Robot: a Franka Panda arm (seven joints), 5 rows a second.
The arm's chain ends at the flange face. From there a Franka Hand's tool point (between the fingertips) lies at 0.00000 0.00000 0.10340 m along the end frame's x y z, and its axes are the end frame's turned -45 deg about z.
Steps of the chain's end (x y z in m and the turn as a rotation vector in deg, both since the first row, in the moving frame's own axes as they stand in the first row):
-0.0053, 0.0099, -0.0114, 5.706, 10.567, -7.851
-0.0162, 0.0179, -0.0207, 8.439, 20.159, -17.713
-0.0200, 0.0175, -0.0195, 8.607, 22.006, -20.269
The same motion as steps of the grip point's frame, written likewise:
0.0102, 0.0080, -0.0137, -3.437, 11.507, -7.851
0.0132, 0.0100, -0.0281, -8.287, 20.222, -17.713
0.0136, 0.0078, -0.0281, -9.475, 21.647, -20.269

